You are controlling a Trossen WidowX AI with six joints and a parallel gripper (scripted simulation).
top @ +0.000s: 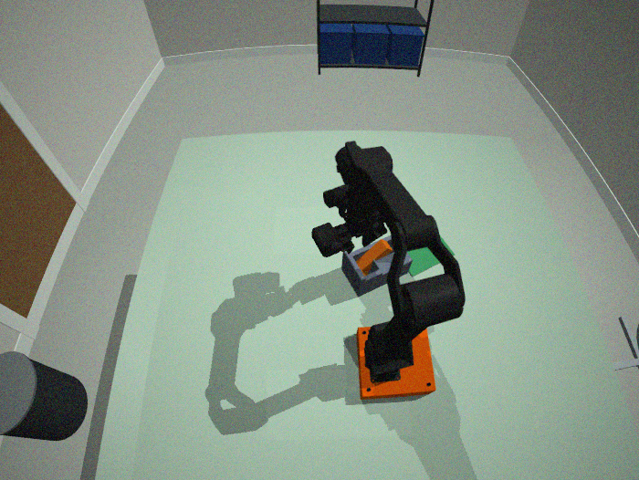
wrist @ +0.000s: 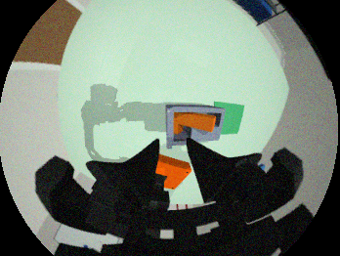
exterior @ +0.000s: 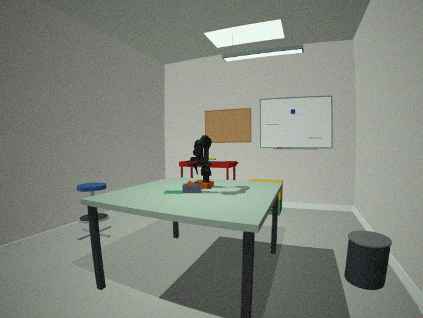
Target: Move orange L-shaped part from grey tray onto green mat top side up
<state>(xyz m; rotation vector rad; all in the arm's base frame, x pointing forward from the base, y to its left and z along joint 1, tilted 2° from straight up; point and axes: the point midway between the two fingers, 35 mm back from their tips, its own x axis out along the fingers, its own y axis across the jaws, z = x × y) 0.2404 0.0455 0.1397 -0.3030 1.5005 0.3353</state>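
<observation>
Now: the orange L-shaped part 10 cm below my gripper tip, 4 cm to the right of it and 1 cm ahead of it. Also, from my gripper tip: green mat (21 cm to the right, 16 cm below, 8 cm ahead).
</observation>
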